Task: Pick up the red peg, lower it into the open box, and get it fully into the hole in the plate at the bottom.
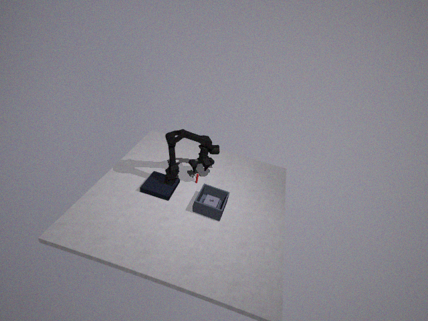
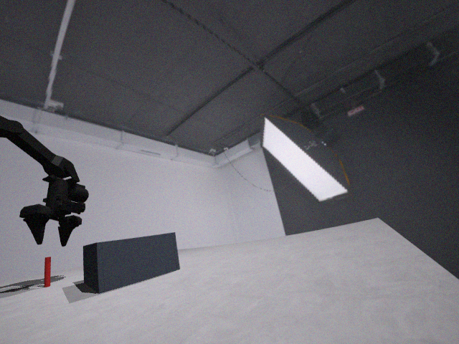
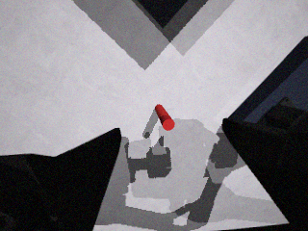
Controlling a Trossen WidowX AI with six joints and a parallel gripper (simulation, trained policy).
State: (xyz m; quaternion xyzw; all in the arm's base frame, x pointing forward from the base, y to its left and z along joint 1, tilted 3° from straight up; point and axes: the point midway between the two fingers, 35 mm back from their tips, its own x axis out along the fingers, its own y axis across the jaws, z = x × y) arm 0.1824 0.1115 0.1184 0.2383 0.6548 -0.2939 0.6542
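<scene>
Right now the red peg is 70 mm below my gripper tip and 10 mm behind it. From my gripper tip the other things lie so: box 190 mm to the right, 150 mm ahead, 90 mm below; light plate 190 mm to the right, 150 mm ahead, 70 mm below.
</scene>
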